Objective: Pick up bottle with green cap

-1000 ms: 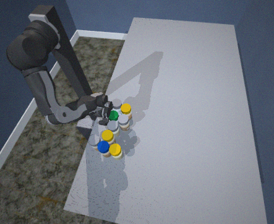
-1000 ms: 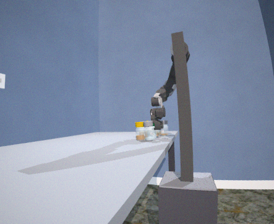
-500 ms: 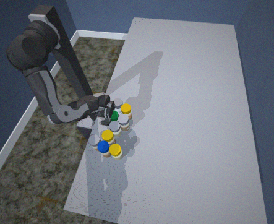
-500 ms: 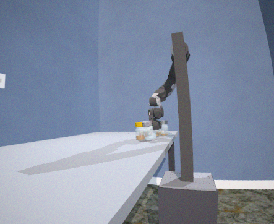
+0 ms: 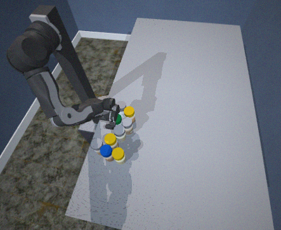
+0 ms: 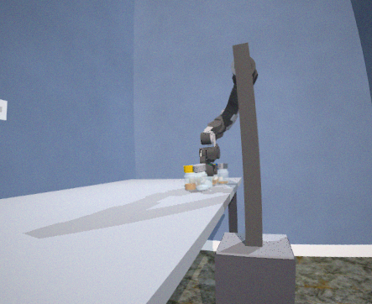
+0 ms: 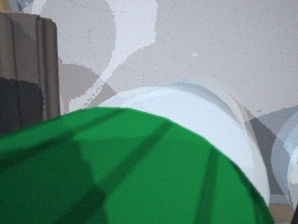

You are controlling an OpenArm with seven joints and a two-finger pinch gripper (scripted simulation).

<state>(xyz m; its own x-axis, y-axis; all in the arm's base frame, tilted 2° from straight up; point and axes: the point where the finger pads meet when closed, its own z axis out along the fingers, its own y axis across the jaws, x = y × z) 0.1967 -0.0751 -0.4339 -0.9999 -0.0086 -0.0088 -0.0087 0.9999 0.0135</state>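
Now: the yellow-capped bottle 70 mm ahead of my hand, 50 mm to the left of it and 10 mm below it.
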